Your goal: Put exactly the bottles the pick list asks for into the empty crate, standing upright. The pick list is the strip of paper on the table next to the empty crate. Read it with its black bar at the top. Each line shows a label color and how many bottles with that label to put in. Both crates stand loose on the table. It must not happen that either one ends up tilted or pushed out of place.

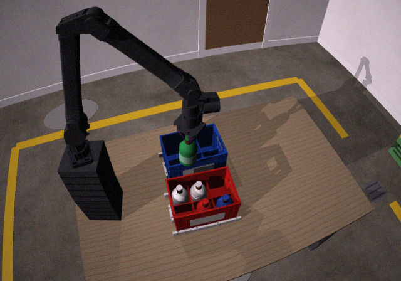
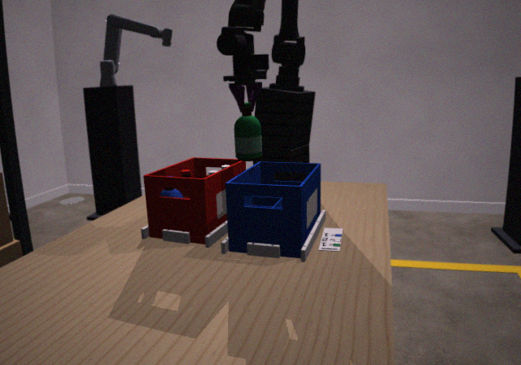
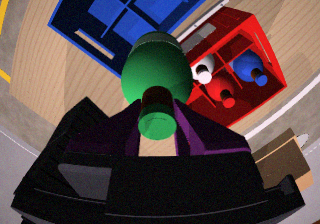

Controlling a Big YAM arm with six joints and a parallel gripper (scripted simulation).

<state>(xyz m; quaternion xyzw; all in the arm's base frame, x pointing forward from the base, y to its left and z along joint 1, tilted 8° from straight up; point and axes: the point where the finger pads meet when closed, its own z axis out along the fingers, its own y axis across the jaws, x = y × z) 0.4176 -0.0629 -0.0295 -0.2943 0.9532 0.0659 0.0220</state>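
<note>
Right now the green bottle is 6 cm below my hand. The rest, counted from my hand: blue crate (25 cm below, 9 cm to the left, 6 cm ahead); then red crate (25 cm below, 15 cm to the right, 1 cm behind); then red bottle (25 cm below, 19 cm to the right, 1 cm behind).
</note>
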